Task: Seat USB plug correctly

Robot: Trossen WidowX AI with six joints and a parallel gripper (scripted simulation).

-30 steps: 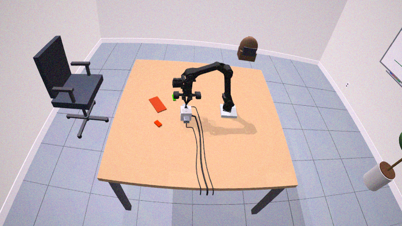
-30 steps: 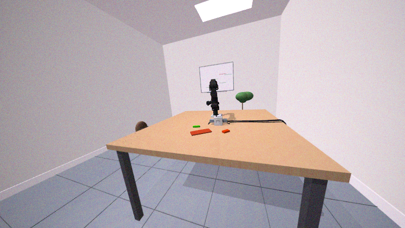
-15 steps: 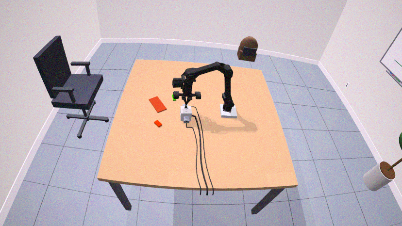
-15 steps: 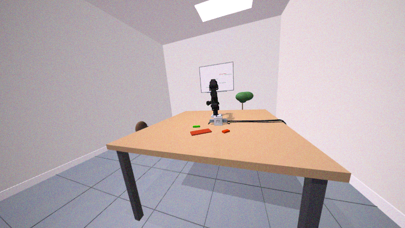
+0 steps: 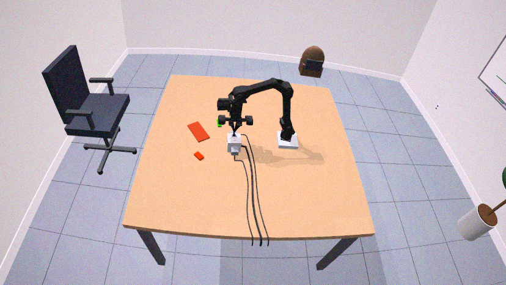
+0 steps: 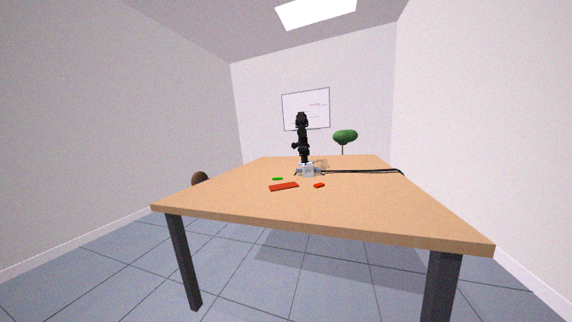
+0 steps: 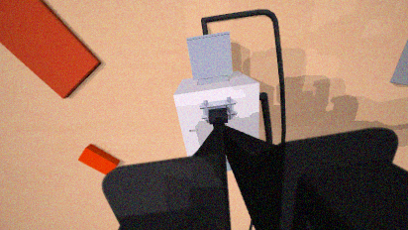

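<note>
The black USB plug lies 20 mm below my gripper tip. The rest, counted from my gripper tip: green block 160 mm to the right, 130 mm ahead, 100 mm below; small orange block 170 mm ahead, 140 mm to the left, 100 mm below; long orange slab 230 mm ahead, 110 mm below, 50 mm to the right.
</note>
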